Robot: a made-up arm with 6 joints. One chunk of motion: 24 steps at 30 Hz.
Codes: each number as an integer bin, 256 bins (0 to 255) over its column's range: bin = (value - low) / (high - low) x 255, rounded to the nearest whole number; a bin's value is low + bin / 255 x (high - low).
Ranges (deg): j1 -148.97..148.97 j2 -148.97..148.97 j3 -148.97..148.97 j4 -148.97..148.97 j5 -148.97..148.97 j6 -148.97..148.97
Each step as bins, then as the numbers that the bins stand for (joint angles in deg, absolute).
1 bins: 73 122 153 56 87 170
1 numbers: -63.68 -6.43 29.79 -83.54 -47.32 49.66
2 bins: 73 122 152 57 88 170
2 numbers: -63.68 -6.43 28.63 -82.37 -46.15 49.66
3 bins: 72 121 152 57 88 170
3 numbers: -64.85 -7.59 28.63 -82.37 -46.15 49.66
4 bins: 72 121 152 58 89 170
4 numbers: -64.85 -7.59 28.63 -81.20 -44.98 49.66
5 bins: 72 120 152 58 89 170
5 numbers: -64.85 -8.76 28.63 -81.20 -44.98 49.66
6 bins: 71 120 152 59 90 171
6 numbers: -66.01 -8.76 28.63 -80.03 -43.81 50.83
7 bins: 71 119 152 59 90 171
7 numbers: -66.01 -9.93 28.63 -80.03 -43.81 50.83
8 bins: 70 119 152 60 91 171
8 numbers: -67.18 -9.93 28.63 -78.87 -42.65 50.83
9 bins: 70 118 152 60 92 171
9 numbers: -67.18 -11.10 28.63 -78.87 -41.48 50.83
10 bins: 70 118 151 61 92 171
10 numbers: -67.18 -11.10 27.46 -77.70 -41.48 50.83
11 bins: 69 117 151 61 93 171
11 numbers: -68.35 -12.27 27.46 -77.70 -40.31 50.83
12 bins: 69 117 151 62 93 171
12 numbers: -68.35 -12.27 27.46 -76.53 -40.31 50.83
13 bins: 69 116 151 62 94 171
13 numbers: -68.35 -13.44 27.46 -76.53 -39.14 50.83
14 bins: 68 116 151 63 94 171
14 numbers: -69.52 -13.44 27.46 -75.36 -39.14 50.83
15 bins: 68 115 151 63 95 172
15 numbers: -69.52 -14.60 27.46 -75.36 -37.97 51.99
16 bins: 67 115 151 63 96 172
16 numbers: -70.69 -14.60 27.46 -75.36 -36.80 51.99
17 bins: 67 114 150 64 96 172
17 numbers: -70.69 -15.77 26.29 -74.19 -36.80 51.99
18 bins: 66 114 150 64 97 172
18 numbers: -71.86 -15.77 26.29 -74.19 -35.64 51.99
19 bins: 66 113 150 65 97 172
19 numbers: -71.86 -16.94 26.29 -73.02 -35.64 51.99
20 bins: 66 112 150 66 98 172
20 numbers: -71.86 -18.11 26.29 -71.86 -34.47 51.99
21 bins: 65 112 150 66 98 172
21 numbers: -73.02 -18.11 26.29 -71.86 -34.47 51.99
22 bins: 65 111 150 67 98 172
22 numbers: -73.02 -19.28 26.29 -70.69 -34.47 51.99
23 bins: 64 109 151 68 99 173
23 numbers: -74.19 -21.62 27.46 -69.52 -33.30 53.16
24 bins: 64 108 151 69 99 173
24 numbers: -74.19 -22.78 27.46 -68.35 -33.30 53.16
